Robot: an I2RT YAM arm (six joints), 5 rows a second.
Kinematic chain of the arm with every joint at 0, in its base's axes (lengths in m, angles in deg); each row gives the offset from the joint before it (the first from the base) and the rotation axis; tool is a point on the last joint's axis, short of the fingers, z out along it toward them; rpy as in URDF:
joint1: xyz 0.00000 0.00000 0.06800 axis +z
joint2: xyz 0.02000 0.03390 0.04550 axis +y
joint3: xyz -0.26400 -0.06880 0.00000 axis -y
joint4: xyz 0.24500 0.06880 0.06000 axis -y
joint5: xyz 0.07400 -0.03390 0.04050 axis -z
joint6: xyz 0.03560 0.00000 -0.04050 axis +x
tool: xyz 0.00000 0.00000 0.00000 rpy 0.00 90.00 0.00
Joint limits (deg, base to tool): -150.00..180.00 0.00..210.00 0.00..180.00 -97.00..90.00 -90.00..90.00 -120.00..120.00
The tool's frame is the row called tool.
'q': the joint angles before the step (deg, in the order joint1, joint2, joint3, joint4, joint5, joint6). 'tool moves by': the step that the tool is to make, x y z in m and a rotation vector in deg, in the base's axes. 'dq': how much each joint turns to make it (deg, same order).
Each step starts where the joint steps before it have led.
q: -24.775 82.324 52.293 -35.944 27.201 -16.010
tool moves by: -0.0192 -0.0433 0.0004 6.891 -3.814 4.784
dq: -11.597 0.020 -0.001 3.936 -14.323 -11.946
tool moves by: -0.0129 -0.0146 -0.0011 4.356 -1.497 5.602
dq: -5.137 0.002 0.007 -0.469 -8.841 -7.565
